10 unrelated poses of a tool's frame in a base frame.
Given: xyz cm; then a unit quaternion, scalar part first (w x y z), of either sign.
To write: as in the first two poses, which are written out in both.
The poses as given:
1: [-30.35, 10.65, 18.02, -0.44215, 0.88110, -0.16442, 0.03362]
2: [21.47, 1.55, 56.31, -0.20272, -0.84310, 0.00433, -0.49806]
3: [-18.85, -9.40, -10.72, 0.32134, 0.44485, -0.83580, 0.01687]
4: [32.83, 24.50, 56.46, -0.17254, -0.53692, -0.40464, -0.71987]
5: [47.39, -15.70, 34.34, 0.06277, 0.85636, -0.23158, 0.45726]
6: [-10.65, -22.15, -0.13, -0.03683, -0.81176, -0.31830, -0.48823]
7: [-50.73, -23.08, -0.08, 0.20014, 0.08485, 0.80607, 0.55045]
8: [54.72, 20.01, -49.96, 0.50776, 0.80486, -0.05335, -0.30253]
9: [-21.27, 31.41, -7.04, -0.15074, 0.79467, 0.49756, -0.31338]
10: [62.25, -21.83, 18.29, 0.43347, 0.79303, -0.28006, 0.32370]
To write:
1: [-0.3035, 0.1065, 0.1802, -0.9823, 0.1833, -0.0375, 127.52]
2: [0.2147, 0.0155, 0.5631, 0.8610, -0.0044, 0.5086, 156.61]
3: [-0.1885, -0.0940, -0.1072, 0.4698, -0.8826, 0.0178, 142.51]
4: [0.3283, 0.2450, 0.5646, 0.5451, 0.4108, 0.7308, 160.13]
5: [0.4739, -0.1570, 0.3434, 0.8580, -0.2320, 0.4582, 172.80]
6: [-0.1065, -0.2215, -0.0013, 0.8123, 0.3185, 0.4886, 175.78]
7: [-0.5073, -0.2308, -0.0008, 0.0866, 0.8227, 0.5618, 156.91]
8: [0.5472, 0.2001, -0.4996, 0.9343, -0.0619, -0.3512, 118.97]
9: [-0.2127, 0.3141, -0.0704, -0.8039, -0.5033, 0.3170, 162.66]
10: [0.6225, -0.2183, 0.1829, 0.8800, -0.3108, 0.3592, 128.62]
